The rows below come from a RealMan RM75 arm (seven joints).
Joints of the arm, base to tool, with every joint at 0 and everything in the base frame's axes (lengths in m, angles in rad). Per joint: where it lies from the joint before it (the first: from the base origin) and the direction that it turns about. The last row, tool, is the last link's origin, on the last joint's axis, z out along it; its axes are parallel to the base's.
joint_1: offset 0 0 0.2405 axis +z
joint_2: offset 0 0 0 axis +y
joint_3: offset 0 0 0.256 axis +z
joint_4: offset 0 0 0 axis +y
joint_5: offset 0 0 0.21 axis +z
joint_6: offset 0 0 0 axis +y
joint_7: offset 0 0 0.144 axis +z
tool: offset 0 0 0
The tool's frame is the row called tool.
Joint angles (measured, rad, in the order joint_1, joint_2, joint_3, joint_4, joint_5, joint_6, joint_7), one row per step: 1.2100, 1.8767, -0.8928, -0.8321, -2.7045, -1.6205, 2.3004; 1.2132, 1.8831, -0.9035, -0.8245, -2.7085, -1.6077, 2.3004; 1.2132, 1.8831, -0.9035, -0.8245, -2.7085, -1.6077, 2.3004; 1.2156, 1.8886, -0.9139, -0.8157, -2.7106, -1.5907, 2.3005; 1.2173, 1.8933, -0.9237, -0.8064, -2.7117, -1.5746, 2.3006; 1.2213, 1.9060, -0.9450, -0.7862, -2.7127, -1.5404, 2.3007; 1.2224, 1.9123, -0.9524, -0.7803, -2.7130, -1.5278, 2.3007; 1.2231, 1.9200, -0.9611, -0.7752, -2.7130, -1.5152, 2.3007; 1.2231, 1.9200, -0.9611, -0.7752, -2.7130, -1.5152, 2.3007; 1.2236, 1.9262, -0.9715, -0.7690, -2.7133, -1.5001, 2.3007; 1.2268, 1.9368, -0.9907, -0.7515, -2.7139, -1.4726, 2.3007; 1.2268, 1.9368, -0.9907, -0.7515, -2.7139, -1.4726, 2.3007; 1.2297, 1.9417, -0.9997, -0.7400, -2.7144, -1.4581, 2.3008; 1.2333, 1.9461, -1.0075, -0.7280, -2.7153, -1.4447, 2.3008
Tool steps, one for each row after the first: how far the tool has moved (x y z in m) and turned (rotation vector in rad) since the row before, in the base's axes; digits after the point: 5 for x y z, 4 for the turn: -0.00045, 0.00048, -0.00445, -0.0021, -0.0091, 0.0051; 0.00000, 0.00000, 0.00000, 0.0000, 0.0000, 0.0000; -0.00021, 0.00098, -0.00419, 0.0014, -0.0068, 0.0056; 0.00017, 0.00084, -0.00392, 0.0009, -0.0057, 0.0043; -0.00001, 0.00115, -0.00977, -0.0013, -0.0106, 0.0100; -0.00022, 0.00016, -0.00408, -0.0009, -0.0028, 0.0045; -0.00031, -0.00015, -0.00473, -0.0022, -0.0031, 0.0053; 0.00000, 0.00000, 0.00000, 0.0000, 0.0000, 0.0000; 0.00003, 0.00027, -0.00424, 0.0003, -0.0050, 0.0060; 0.00029, 0.00027, -0.00834, -0.0028, -0.0102, 0.0087; 0.00000, 0.00000, 0.00000, 0.0000, 0.0000, 0.0000; 0.00013, 0.00019, -0.00430, -0.0017, -0.0050, 0.0036; 0.00005, 0.00017, -0.00403, -0.0021, -0.0049, 0.0031
